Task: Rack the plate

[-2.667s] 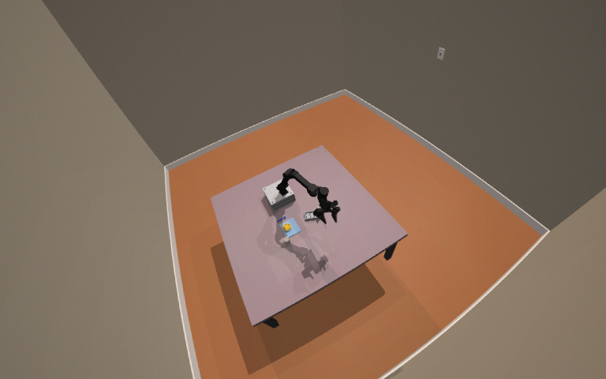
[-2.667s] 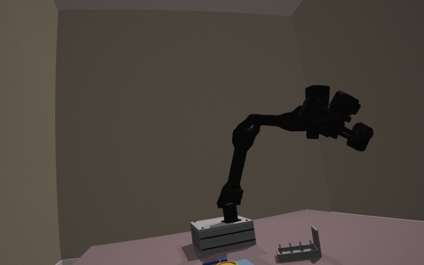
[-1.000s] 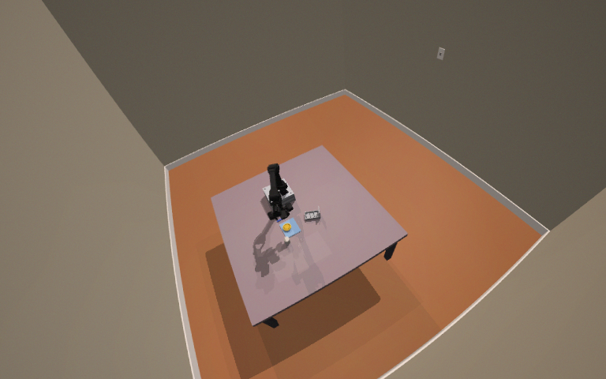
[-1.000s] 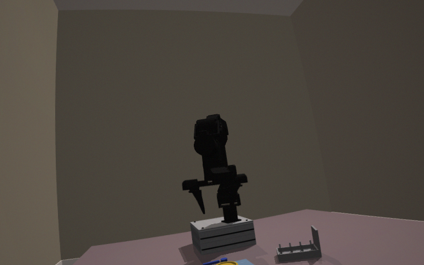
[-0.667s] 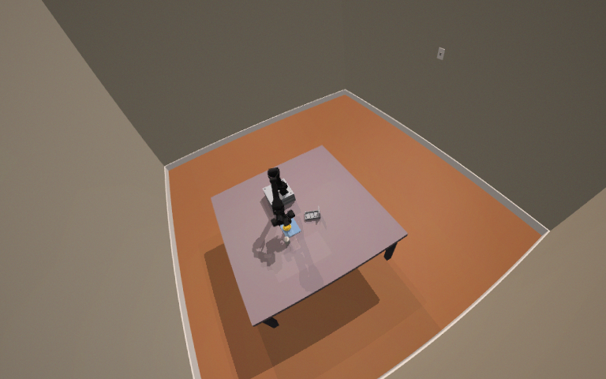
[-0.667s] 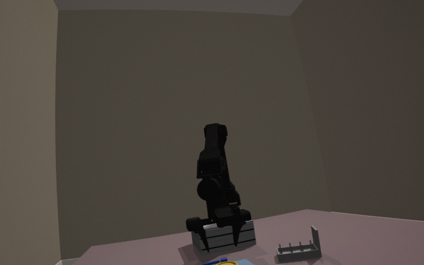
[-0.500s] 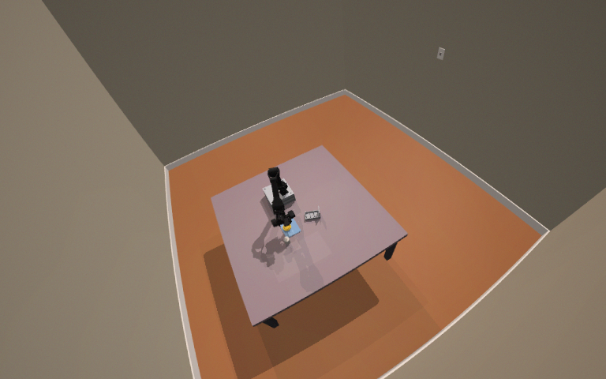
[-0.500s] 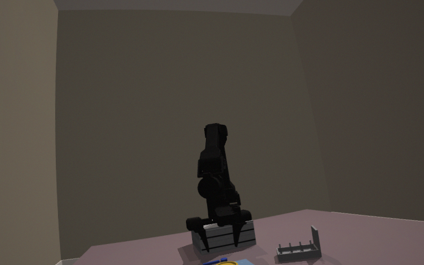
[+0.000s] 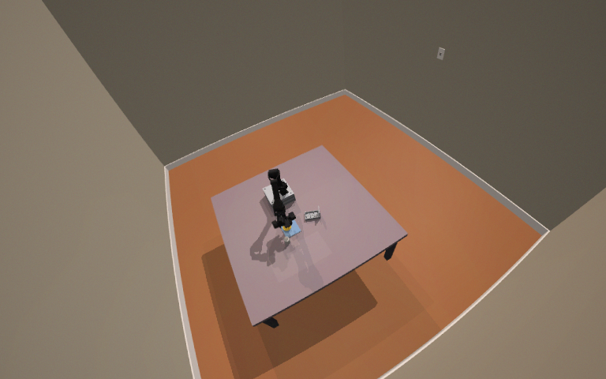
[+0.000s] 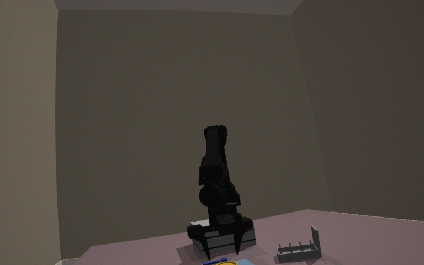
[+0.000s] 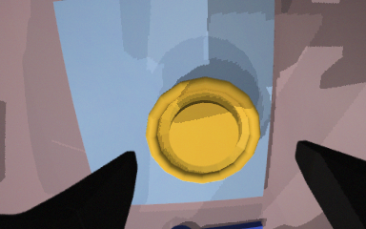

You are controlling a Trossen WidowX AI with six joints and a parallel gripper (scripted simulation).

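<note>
Now: the plate 3 cm below my gripper tip. Round my gripper tip: small white cup: 10 cm ahead, 7 cm to the right, 2 cm below; then blue mat: 1 cm ahead, 2 cm to the left, 4 cm below; then blue spoon-like utensil: 11 cm behind, 2 cm to the left, 4 cm below.
</note>
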